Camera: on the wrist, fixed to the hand. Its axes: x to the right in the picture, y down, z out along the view.
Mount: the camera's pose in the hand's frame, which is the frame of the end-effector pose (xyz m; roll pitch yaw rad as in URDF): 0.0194 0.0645 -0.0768 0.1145 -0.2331 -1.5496
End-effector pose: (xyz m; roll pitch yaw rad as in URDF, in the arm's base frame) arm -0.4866 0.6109 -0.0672 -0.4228 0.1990 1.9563
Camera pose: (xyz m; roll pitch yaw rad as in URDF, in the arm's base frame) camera -0.5119 0.6006 -0.1656 -0.1446 -0.6356 0.5613
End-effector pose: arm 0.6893 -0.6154 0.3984 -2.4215 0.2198 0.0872
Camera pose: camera 0.7201 -0.7122 0.4090 -2.7644 -0.4691 1.5206
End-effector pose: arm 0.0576 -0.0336 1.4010 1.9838 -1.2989 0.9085
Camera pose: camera -0.0275 -0.0704 1.4438 1.7398 0.2468 1.0940
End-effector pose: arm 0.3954 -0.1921 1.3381 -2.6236 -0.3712 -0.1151
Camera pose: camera 0.3900 -0.2862 1.3776 2.8809 -0.2727 1.5417
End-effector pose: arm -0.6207 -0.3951 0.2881 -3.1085 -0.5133 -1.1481
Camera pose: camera -0.6899 -0.4046 0.3626 2.7360 0.1637 0.3053
